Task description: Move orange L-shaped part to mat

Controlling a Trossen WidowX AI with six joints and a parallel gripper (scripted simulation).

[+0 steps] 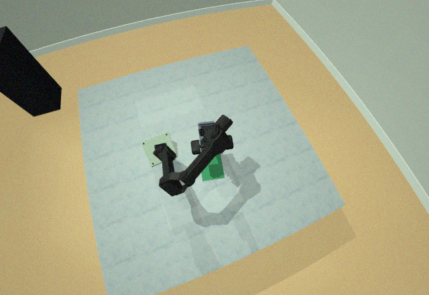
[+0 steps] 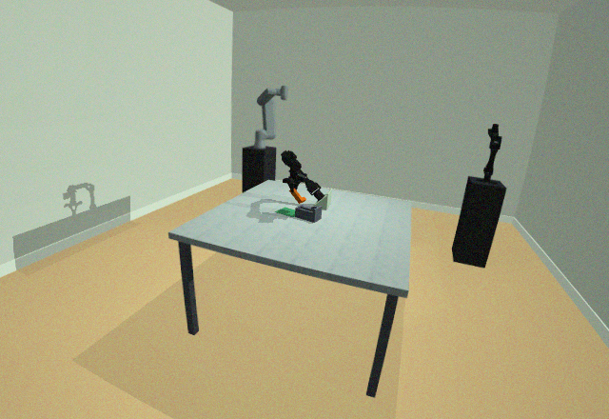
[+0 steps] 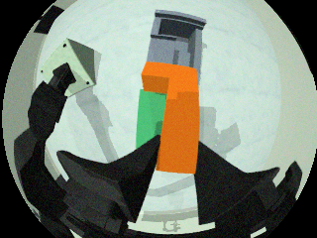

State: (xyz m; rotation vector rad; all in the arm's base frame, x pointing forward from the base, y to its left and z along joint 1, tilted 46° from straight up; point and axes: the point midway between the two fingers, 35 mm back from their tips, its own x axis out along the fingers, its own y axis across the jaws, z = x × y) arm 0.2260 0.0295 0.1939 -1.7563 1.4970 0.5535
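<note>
Now: gripper tip 40 mm to the right of the orange L-shaped part, 30 mm above it and 10 mm past it. From my gripper tip the other things lie so: grey tray 160 mm below, 120 mm to the left, 20 mm ahead; then green mat 170 mm below, 40 mm to the right, 10 mm behind.
</note>
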